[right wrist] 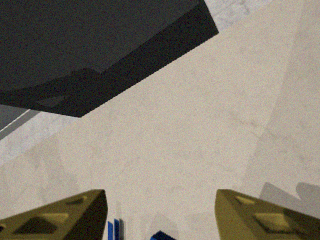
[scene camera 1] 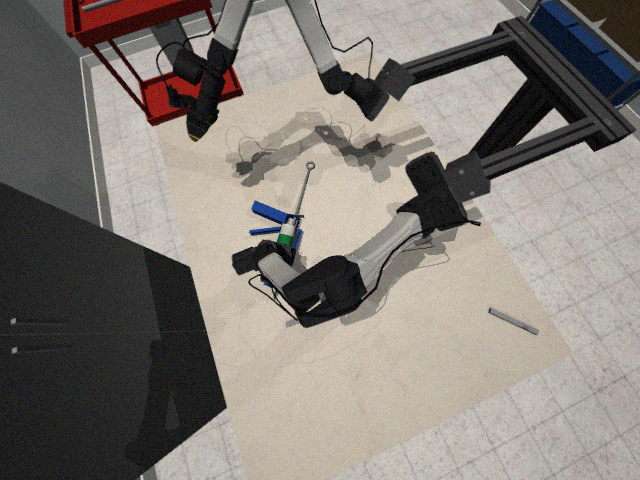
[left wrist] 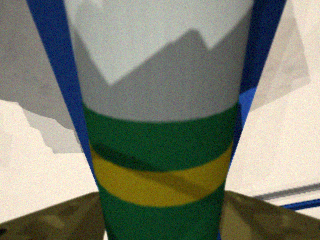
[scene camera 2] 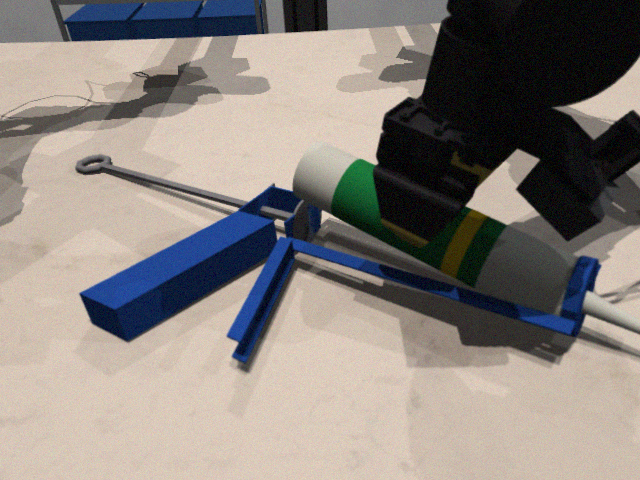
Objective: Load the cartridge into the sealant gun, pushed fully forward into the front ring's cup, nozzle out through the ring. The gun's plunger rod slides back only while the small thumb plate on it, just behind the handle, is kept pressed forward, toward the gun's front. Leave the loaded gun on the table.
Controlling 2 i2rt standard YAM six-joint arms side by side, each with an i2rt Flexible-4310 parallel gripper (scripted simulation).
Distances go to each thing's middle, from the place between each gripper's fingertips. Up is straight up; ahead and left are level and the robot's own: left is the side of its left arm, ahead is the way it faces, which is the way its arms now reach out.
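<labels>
Cartridge (scene camera 2: 490, 256): 1 cm below my left hand (scene camera 2: 427, 226), 1 cm ahead of it, 2 cm to the left of it. Plunger rod (scene camera 2: 105, 165): 5 cm below my left hand, 17 cm behind, 21 cm to the right.
My right gripper (scene camera 1: 196, 138): 25 cm above the plunger rod, 25 cm past it, 20 cm to the right of it. Cartridge: 22 cm below my right hand, 8 cm behind, 43 cm to the left.
</labels>
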